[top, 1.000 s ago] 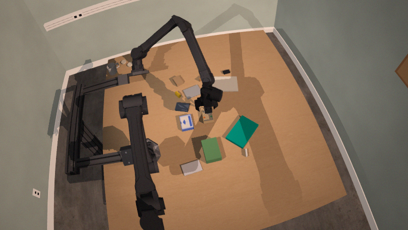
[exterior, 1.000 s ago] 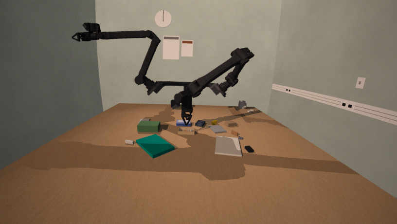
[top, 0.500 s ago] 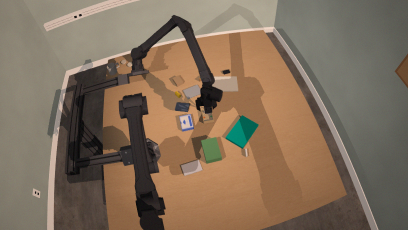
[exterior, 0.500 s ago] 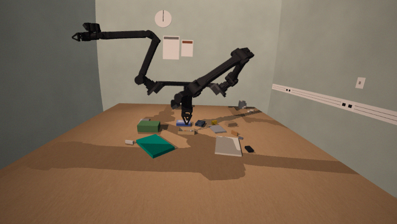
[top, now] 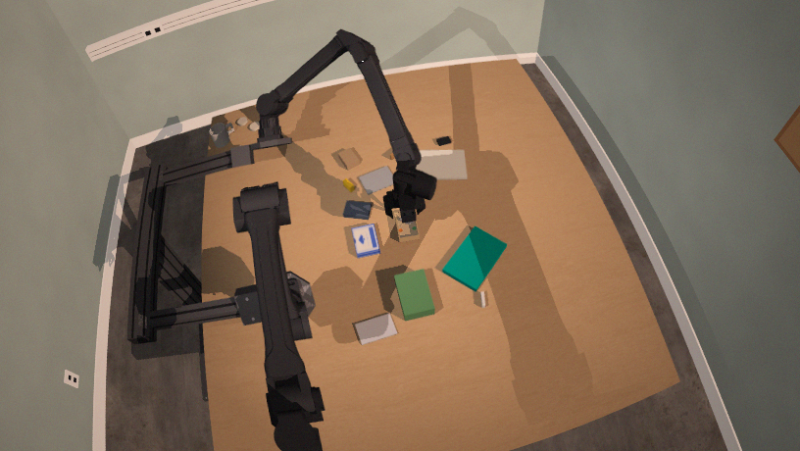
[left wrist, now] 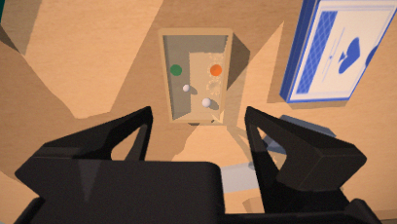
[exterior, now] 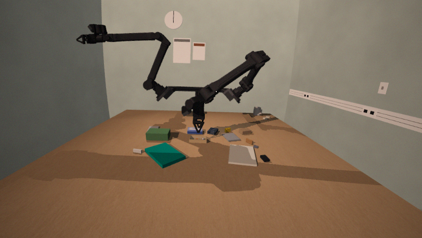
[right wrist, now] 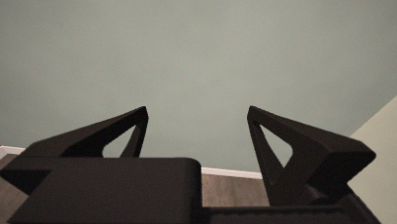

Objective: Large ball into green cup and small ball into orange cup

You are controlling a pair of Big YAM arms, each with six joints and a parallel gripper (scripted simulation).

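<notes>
The covered wooden puzzle lies 70 mm below my left hand. Round my left hand: grey pad (50 mm behind, 220 mm to the left, 70 mm below); blue-and-white box (140 mm behind, 20 mm to the right, 70 mm below); navy block (150 mm behind, 110 mm to the left, 70 mm below).
</notes>
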